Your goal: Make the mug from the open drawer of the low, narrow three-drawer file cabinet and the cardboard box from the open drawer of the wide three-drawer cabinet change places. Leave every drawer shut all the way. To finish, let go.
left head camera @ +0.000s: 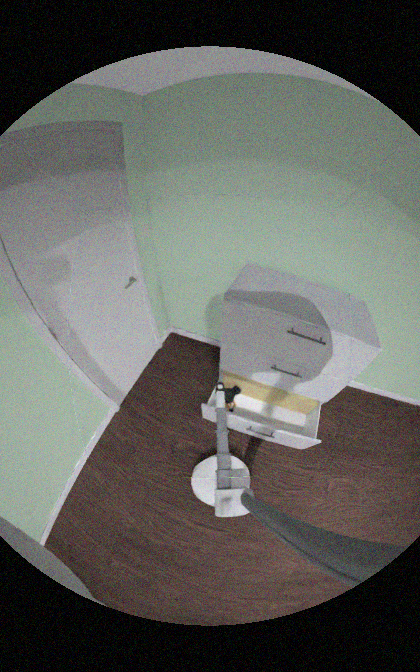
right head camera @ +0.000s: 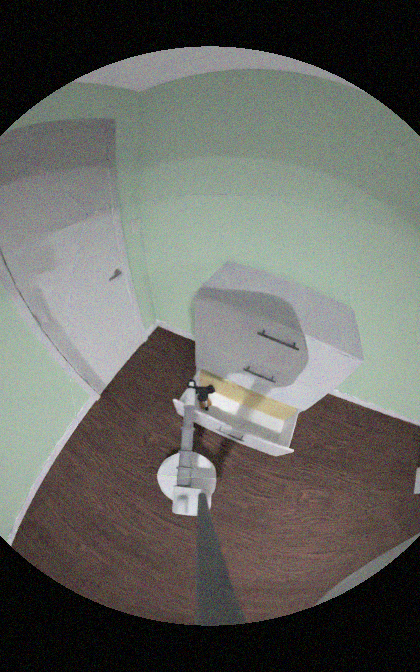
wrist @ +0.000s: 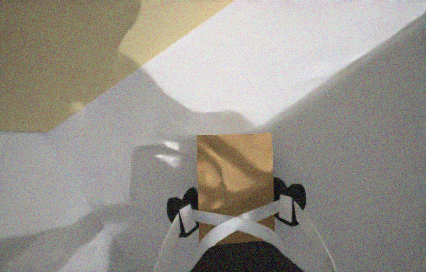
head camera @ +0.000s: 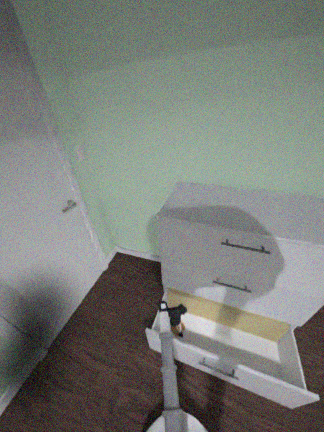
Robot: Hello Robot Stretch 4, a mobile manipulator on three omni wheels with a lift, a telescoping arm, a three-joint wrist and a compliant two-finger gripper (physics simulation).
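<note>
The cardboard box (wrist: 235, 170) (head camera: 175, 328) is a small orange-brown block, standing in the left end of the open bottom drawer (head camera: 280, 391) (left head camera: 295, 442) (right head camera: 272, 448) of the wide white cabinet (head camera: 190, 255) (left head camera: 250, 340) (right head camera: 225, 340). My gripper (wrist: 234, 197) (head camera: 178, 330) (left head camera: 230, 404) (right head camera: 206, 403) reaches down into this drawer. Its two black pads press against the left and right sides of the box, so it is shut on the box. The upper two drawers are shut. The mug and the low, narrow file cabinet cannot be made out in these views.
The drawer front stands between my base (left head camera: 205, 480) (right head camera: 170, 477) and the box, with my arm (head camera: 170, 380) passing over it. A white door (head camera: 35, 225) is at the left, and a green wall (head camera: 210, 125) stands behind the cabinet. A white edge (right head camera: 417, 481) shows at far right.
</note>
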